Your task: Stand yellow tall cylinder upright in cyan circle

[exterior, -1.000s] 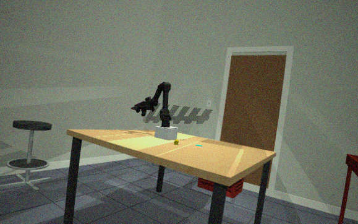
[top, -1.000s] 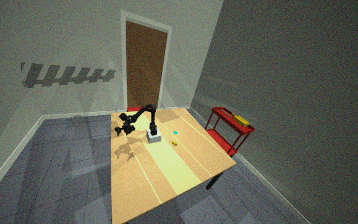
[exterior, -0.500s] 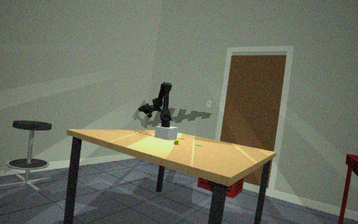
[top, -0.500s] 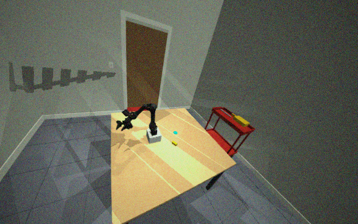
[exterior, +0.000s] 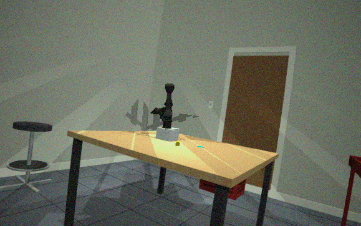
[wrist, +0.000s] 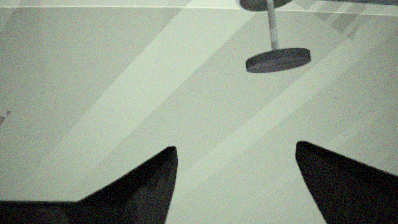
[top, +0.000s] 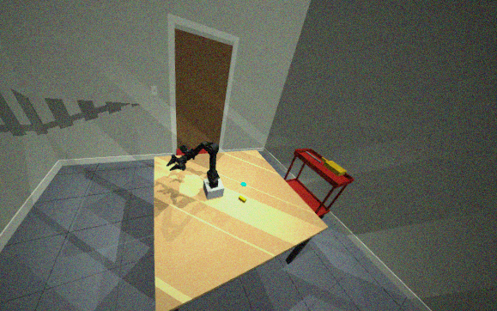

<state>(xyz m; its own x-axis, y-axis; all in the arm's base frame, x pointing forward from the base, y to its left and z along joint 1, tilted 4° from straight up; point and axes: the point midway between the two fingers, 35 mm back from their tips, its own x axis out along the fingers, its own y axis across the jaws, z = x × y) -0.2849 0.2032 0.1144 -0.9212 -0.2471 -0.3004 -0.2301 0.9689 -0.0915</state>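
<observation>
My gripper tip is 540 mm short of the yellow tall cylinder, 350 mm to the left of it and 190 mm above it. Also, from my gripper tip: cyan circle (660 mm ahead, 170 mm to the right, 200 mm below).
</observation>
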